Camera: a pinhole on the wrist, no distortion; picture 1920 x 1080 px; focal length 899.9 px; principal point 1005.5 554.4 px. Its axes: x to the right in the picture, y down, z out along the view. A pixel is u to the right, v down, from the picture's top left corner.
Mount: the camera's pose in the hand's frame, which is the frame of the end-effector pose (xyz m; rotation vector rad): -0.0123 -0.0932 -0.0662 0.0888 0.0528 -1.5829
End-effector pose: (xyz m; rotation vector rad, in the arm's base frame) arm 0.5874 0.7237 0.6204 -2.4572 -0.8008 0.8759
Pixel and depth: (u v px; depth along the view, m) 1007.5 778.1 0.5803
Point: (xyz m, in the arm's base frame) 0.2611 1.0035 0.2795
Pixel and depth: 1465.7 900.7 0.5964
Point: 0.2039 1.2824 0.4162
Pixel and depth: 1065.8 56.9 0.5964
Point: -0.0554 0.7273 0.5030
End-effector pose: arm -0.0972 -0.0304 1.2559 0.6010 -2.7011 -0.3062
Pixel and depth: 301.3 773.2 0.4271
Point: -0.3940 0.1600 0.9799
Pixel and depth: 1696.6 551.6 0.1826
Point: -0.0294 -0.2294 1.0860
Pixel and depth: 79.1 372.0 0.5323
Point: -0.3367 0.4526 0.8671
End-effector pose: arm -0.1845 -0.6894 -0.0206 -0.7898 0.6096 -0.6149
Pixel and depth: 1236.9 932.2 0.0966
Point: -0.1817 -0.7647 0.0888
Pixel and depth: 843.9 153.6 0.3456
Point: -0.1215 -0.4745 0.2284
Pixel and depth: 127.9 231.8 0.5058
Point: 0.1106 -0.1366 0.0179
